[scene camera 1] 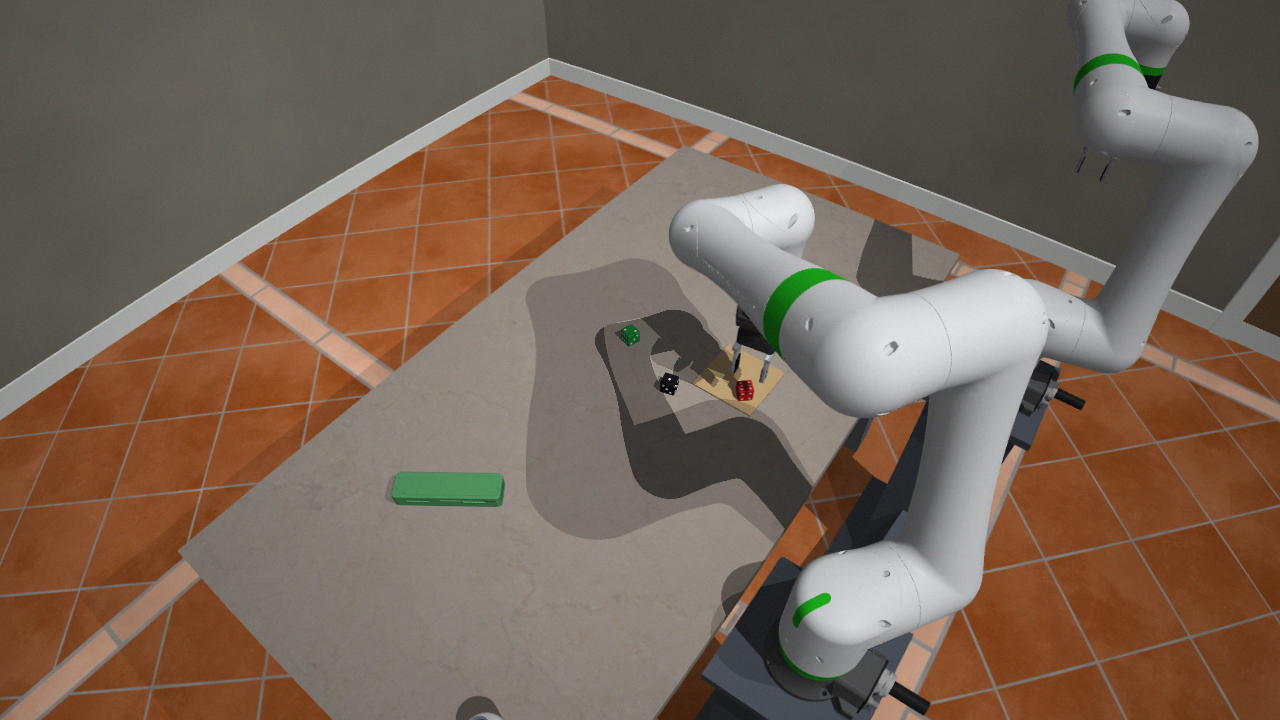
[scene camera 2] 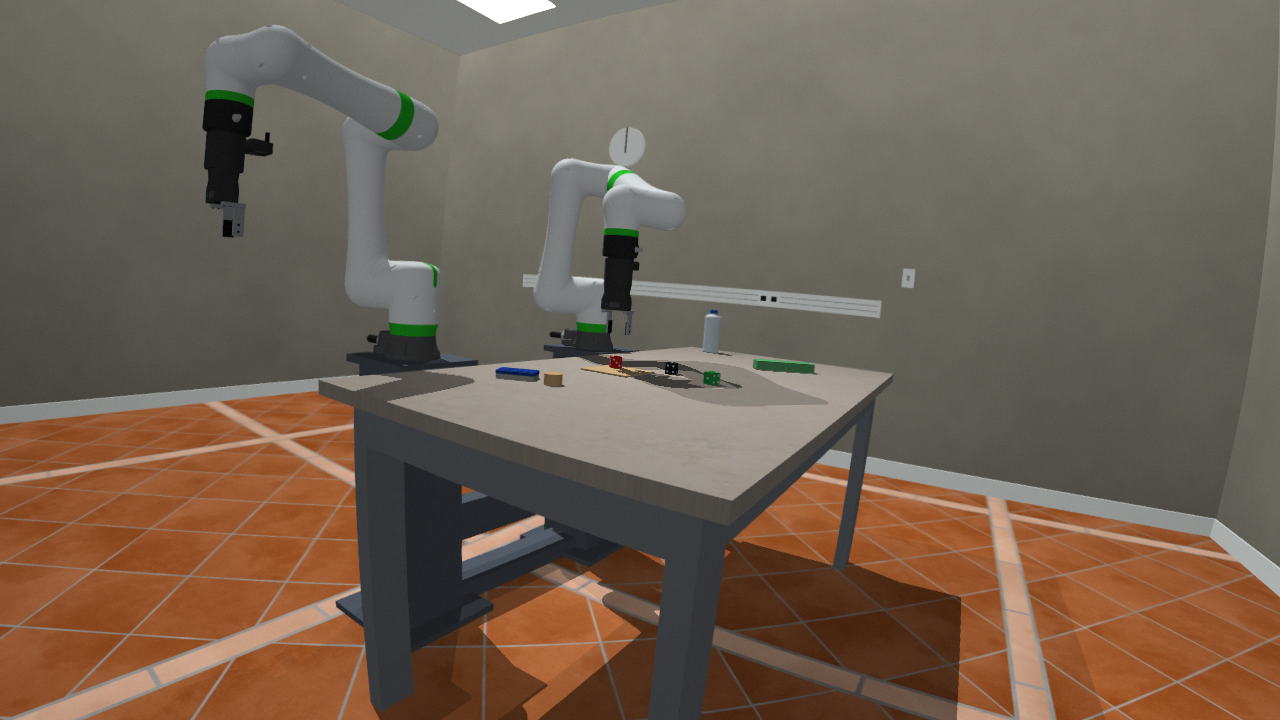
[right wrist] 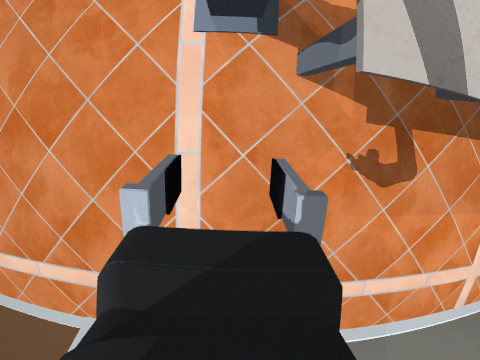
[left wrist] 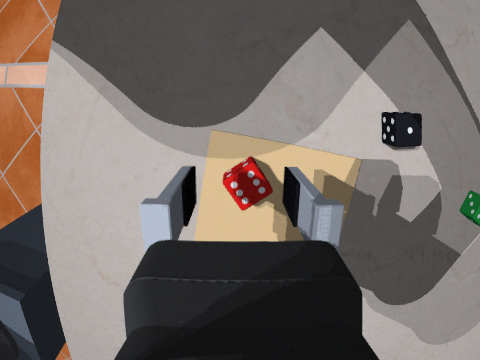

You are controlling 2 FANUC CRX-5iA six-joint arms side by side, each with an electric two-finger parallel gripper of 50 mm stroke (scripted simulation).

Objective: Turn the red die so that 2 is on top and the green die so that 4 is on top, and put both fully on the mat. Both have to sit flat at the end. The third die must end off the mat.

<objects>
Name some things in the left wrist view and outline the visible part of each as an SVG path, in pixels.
The left gripper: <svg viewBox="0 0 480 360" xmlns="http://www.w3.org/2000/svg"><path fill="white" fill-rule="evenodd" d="M139 205L145 254L123 293L126 341L114 360L379 360L362 335L362 291L338 254L345 206L338 199L326 199L298 167L284 167L283 205L293 227L298 226L303 239L307 241L178 240L183 226L188 226L197 202L195 166L182 166L157 198L146 198Z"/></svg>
A tan mat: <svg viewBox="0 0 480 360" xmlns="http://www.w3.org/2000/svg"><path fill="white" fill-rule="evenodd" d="M211 130L194 241L304 240L298 226L293 227L283 205L284 167L298 167L326 199L338 199L345 206L342 222L343 228L361 159L262 138ZM252 156L268 179L273 192L242 211L222 184L223 175Z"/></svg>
A black die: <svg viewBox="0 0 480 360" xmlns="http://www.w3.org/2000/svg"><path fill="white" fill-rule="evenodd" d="M382 112L383 143L395 147L421 146L422 115L420 113Z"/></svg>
A red die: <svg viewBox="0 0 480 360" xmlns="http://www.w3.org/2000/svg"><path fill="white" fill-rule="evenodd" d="M252 156L223 175L223 185L242 211L273 192L268 179Z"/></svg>
</objects>
